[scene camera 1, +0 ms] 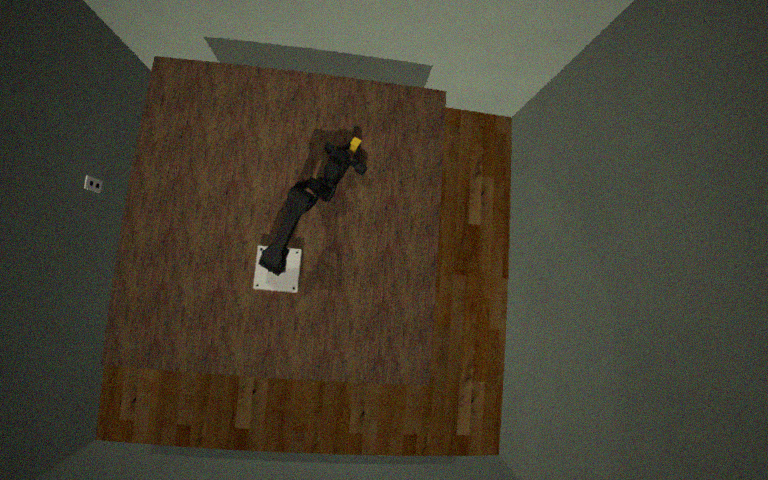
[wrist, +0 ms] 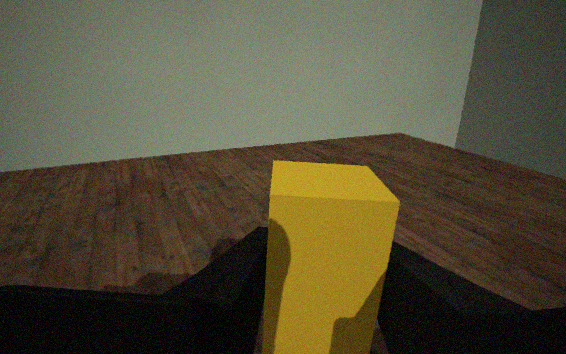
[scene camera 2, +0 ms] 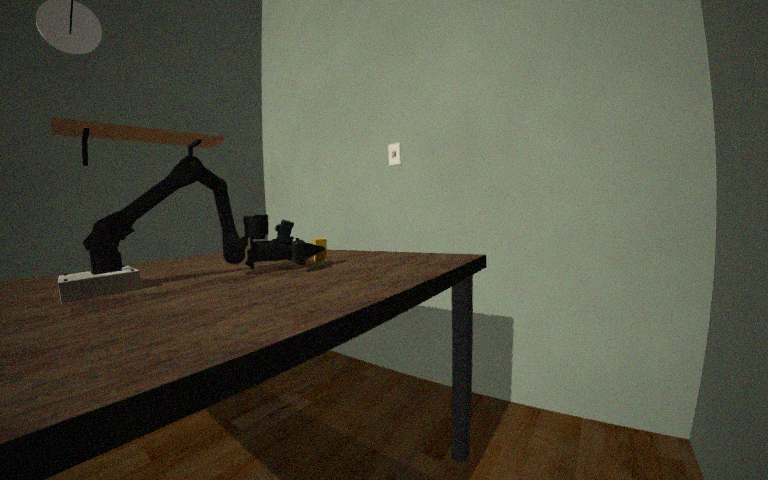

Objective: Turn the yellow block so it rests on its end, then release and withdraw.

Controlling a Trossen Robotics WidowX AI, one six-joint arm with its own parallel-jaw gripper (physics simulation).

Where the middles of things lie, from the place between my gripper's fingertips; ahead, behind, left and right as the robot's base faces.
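Looking at the yellow block (wrist: 331, 226), I see that my gripper is 10 mm past it and 10 mm above it.
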